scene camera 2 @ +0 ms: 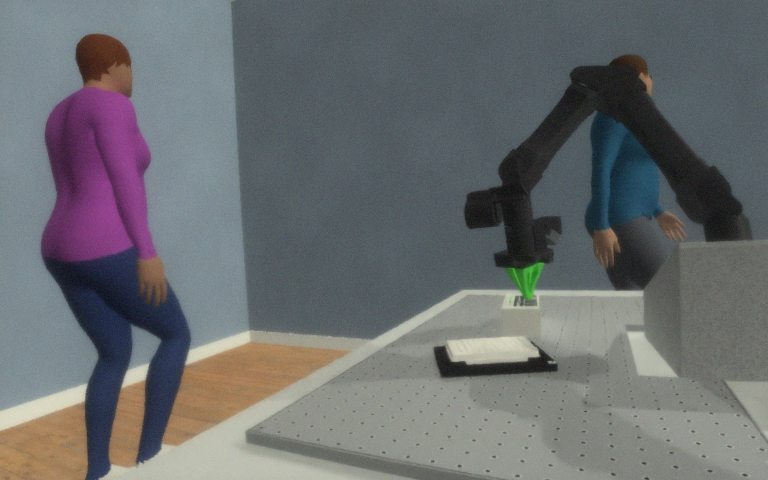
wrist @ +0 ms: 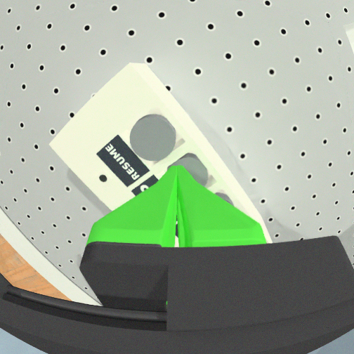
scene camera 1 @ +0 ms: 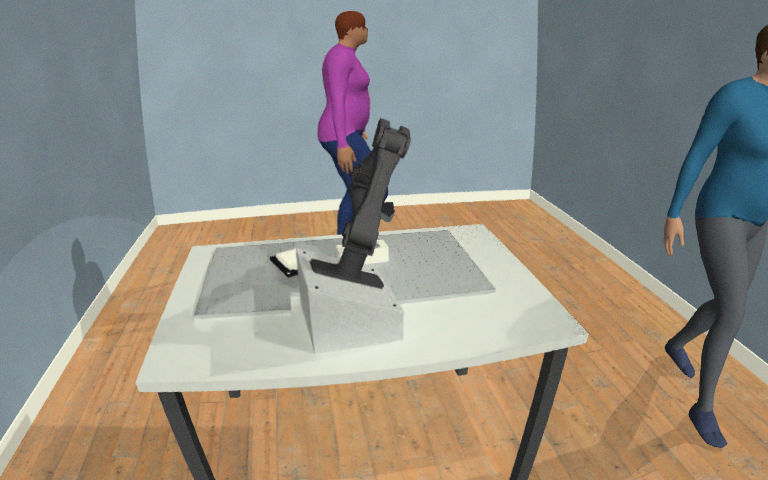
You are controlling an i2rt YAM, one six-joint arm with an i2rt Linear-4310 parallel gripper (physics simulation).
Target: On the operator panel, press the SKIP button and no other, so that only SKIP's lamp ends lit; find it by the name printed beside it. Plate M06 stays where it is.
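Frame: origin at the arm's base, x ahead, y left, z up, level; metres.
Seen in the pictures: gripper, between the fingertips: [scene camera 2: 528, 299]; arm's base, origin of its link: [scene camera 2: 733, 268] [scene camera 1: 346, 275].
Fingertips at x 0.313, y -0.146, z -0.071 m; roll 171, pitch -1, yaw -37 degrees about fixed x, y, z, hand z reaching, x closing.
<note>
Pixels of each thing's top centre, then the offset from my fingertips to it. Level surfaces: height alone.
- white operator panel, centre of its top: [scene camera 2: 521, 299] [scene camera 1: 361, 245] 0.014 m ahead, 0.020 m left, 0.004 m up
- white plate, centre of its top: [scene camera 2: 490, 345] [scene camera 1: 293, 257] 0.053 m ahead, 0.253 m left, 0.026 m down
- black holder, centre of its top: [scene camera 2: 490, 350] [scene camera 1: 293, 259] 0.053 m ahead, 0.253 m left, 0.034 m down
- perforated board, height of its surface: 0.052 m down
The white operator panel [wrist: 97, 120] [scene camera 2: 521, 322] [scene camera 1: 378, 252] stands on the grey perforated board. In the wrist view a round grey button [wrist: 153, 137] sits beside the label RESUME [wrist: 123, 161]. A second grey button [wrist: 192, 169] is partly behind the fingertips, and a third [wrist: 224, 198] is mostly hidden. The second label is mostly covered; the SKIP name cannot be read. My green gripper [wrist: 176, 174] [scene camera 2: 528, 296] is shut and empty, its tips at the second button; contact cannot be told. A white plate [scene camera 2: 492, 349] [scene camera 1: 288, 259], possibly M06, lies on a black holder.
The black holder [scene camera 2: 464, 369] [scene camera 1: 281, 267] sits on the perforated board [scene camera 2: 396, 418] [scene camera 1: 447, 271], near the panel. The grey arm pedestal [scene camera 1: 356, 316] [scene camera 2: 719, 311] stands at the board's edge. A person in magenta [scene camera 1: 343, 90] [scene camera 2: 96, 169] and one in blue [scene camera 1: 741, 147] [scene camera 2: 634, 164] are beyond the table.
</note>
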